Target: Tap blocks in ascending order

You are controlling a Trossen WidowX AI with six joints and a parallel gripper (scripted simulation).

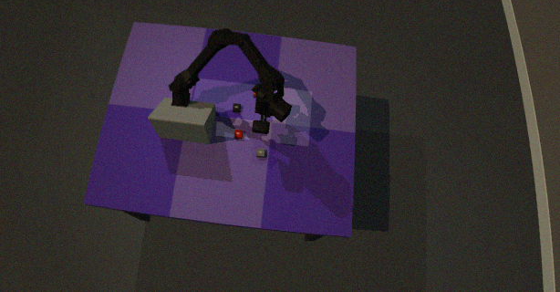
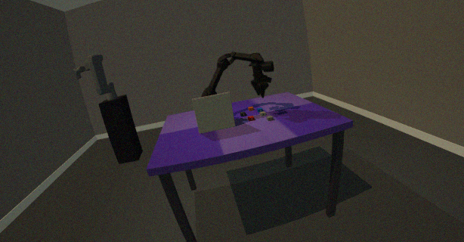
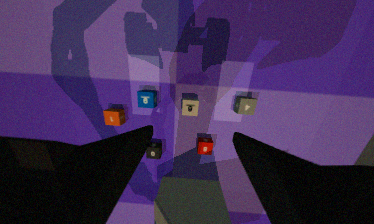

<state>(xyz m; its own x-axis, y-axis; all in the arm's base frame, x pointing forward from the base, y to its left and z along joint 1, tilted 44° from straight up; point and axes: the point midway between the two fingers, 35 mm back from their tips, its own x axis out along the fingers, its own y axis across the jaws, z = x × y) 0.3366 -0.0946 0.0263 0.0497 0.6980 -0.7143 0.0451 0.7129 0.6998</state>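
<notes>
My gripper tip is 110 mm past the black block, 90 mm to the right of it and 120 mm above it. Also, from my gripper tip: cream block: 120 mm below; blue block: 10 mm ahead, 90 mm to the left, 120 mm below; red block: 90 mm behind, 30 mm to the right, 120 mm below.
</notes>
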